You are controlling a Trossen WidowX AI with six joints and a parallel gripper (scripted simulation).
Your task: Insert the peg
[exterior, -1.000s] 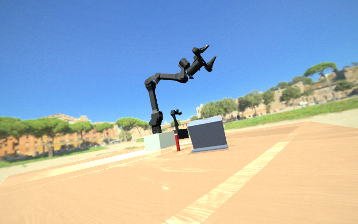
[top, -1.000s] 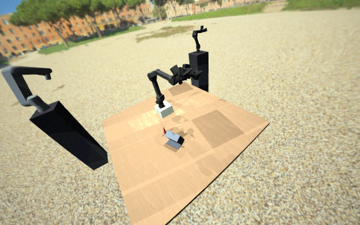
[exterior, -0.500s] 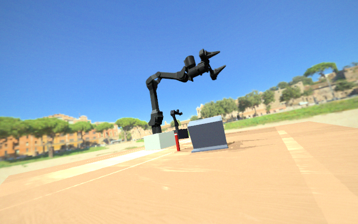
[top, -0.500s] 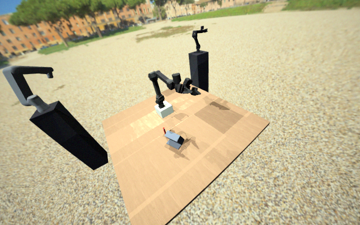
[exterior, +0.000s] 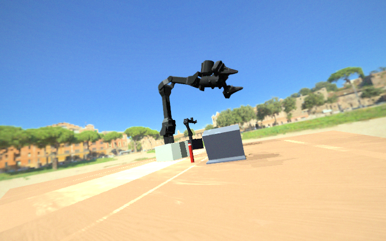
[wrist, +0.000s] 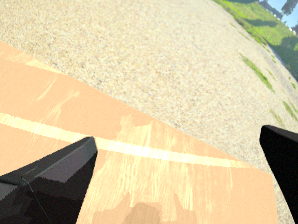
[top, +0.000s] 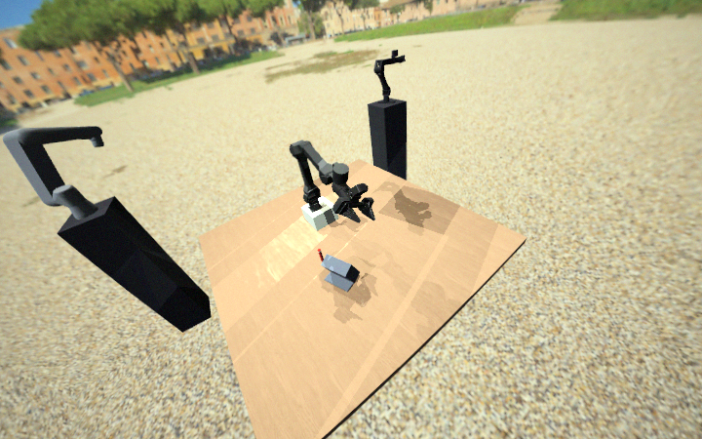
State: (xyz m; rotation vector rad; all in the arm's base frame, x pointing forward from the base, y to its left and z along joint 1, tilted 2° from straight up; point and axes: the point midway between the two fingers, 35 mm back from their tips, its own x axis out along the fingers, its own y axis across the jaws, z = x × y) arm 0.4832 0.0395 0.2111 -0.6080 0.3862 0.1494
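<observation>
The red peg lies 21 cm behind my gripper tip, 16 cm to the right of it and 25 cm below it. Also, from my gripper tip: sloped panel: 7 cm behind, 12 cm to the right, 25 cm below.
</observation>
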